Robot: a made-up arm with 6 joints.
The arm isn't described. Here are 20 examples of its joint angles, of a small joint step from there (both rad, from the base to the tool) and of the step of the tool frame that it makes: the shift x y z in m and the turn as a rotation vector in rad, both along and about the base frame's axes.
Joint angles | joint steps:
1: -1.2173 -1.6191 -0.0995 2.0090 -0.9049 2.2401 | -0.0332 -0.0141 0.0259 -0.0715 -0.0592 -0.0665
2: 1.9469 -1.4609 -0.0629 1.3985 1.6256 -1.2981 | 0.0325 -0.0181 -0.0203 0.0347 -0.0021 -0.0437
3: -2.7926 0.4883 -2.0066 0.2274 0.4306 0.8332 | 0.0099 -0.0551 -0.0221 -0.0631 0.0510 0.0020
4: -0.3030 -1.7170 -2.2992 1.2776 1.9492 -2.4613 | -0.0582 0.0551 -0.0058 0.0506 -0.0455 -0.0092
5: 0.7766 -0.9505 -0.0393 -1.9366 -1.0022 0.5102 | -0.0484 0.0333 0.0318 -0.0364 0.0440 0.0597
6: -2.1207 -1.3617 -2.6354 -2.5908 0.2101 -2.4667 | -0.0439 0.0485 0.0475 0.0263 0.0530 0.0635
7: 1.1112 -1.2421 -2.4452 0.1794 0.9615 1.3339 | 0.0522 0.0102 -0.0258 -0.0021 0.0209 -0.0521
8: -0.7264 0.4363 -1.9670 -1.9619 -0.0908 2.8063 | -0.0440 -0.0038 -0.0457 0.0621 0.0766 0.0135
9: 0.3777 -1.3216 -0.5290 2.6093 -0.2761 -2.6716 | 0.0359 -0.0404 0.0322 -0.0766 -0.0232 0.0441
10: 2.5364 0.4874 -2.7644 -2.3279 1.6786 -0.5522 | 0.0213 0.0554 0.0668 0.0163 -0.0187 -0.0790
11: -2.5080 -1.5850 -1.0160 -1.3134 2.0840 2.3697 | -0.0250 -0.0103 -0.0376 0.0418 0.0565 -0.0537
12: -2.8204 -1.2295 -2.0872 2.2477 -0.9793 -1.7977 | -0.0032 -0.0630 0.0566 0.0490 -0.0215 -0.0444
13: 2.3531 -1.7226 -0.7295 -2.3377 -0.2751 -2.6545 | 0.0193 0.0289 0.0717 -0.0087 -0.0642 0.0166
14: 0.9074 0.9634 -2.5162 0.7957 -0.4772 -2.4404 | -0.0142 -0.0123 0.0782 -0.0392 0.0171 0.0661
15: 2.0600 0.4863 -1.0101 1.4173 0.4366 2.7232 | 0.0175 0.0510 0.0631 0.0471 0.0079 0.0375
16: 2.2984 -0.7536 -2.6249 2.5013 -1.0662 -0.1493 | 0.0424 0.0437 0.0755 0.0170 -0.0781 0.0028
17: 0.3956 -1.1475 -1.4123 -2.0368 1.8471 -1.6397 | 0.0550 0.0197 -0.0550 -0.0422 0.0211 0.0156
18: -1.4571 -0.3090 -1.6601 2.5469 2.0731 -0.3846 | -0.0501 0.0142 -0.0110 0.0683 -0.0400 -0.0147
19: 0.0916 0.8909 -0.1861 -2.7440 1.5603 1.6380 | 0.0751 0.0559 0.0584 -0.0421 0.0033 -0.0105
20: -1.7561 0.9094 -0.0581 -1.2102 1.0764 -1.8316 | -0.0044 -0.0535 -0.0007 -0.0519 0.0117 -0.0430
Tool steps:
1: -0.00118 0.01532 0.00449 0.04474 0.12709 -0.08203
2: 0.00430 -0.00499 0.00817 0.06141 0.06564 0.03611
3: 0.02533 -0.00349 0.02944 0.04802 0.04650 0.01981
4: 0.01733 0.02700 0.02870 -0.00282 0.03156 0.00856
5: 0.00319 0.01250 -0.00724 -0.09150 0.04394 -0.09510
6: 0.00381 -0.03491 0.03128 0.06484 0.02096 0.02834
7: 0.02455 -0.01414 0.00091 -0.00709 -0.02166 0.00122
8: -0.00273 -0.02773 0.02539 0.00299 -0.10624 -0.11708
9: -0.00156 -0.01494 -0.00527 -0.02619 -0.00599 0.00415
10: -0.04466 0.01986 -0.03533 -0.14363 -0.13524 0.00384
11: 0.01220 0.00251 -0.00695 -0.05043 -0.05073 0.01481
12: 0.00527 -0.00512 -0.02092 0.02244 -0.03031 0.01971
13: -0.00453 0.00561 -0.02260 -0.08567 -0.12472 0.05323
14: 0.00746 0.00689 -0.00842 -0.03147 0.05233 0.01804
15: 0.00337 -0.02033 -0.03556 -0.13489 -0.02595 -0.05234
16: -0.02138 0.02564 -0.00977 -0.16251 -0.09065 0.06876
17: -0.00257 -0.01477 0.00903 0.01022 -0.05943 0.00936
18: -0.01146 -0.01536 0.00343 0.03728 -0.07878 -0.05084
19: -0.02383 0.00845 -0.00069 0.00620 0.11690 0.11314
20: -0.00326 -0.00326 0.00327 -0.02425 -0.05022 0.04350
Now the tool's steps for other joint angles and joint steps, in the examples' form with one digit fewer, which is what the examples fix.
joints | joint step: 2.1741 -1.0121 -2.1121 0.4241 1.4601 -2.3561 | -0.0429 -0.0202 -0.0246 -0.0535 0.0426 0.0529
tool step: -0.0049 -0.0136 -0.0087 -0.0302 0.0189 -0.0915
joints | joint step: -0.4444 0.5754 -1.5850 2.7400 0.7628 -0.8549 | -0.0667 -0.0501 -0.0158 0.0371 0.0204 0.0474
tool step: -0.0143 -0.0265 0.0314 0.0384 -0.1014 -0.0693
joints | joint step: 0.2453 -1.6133 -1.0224 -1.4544 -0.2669 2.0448 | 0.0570 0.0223 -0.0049 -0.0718 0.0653 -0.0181
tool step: 0.0131 -0.0164 0.0074 0.0075 0.0213 -0.0530
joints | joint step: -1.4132 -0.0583 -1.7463 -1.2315 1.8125 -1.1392 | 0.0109 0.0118 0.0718 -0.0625 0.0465 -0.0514
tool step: -0.0030 -0.0024 -0.0202 0.1361 0.0655 -0.0272
